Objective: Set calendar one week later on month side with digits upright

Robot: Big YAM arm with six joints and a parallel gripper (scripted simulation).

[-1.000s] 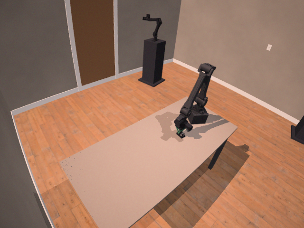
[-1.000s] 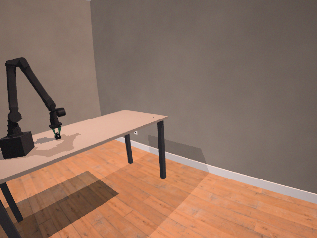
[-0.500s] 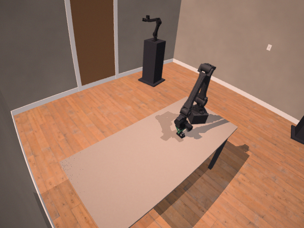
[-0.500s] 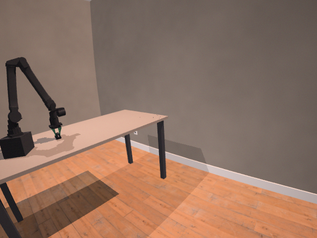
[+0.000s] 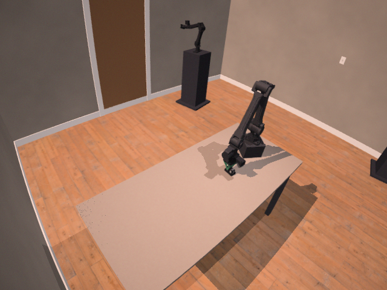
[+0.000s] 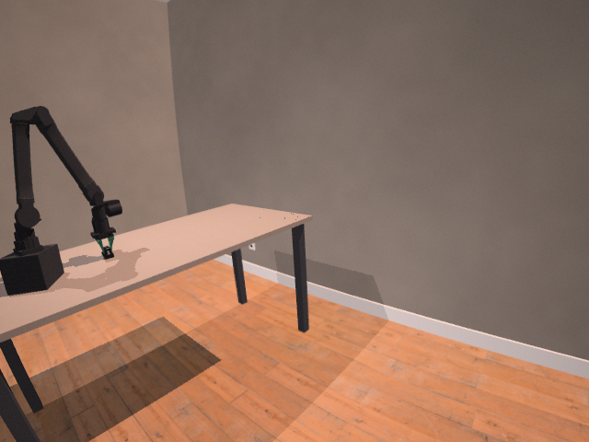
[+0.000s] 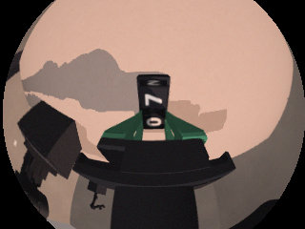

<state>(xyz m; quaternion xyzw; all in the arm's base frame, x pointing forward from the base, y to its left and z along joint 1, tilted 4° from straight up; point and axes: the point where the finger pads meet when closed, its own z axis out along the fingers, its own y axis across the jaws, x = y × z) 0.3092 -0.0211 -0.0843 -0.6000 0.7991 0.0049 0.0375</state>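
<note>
My gripper is now 20 mm to the right of the dark calendar tray and 20 mm above it.
</note>
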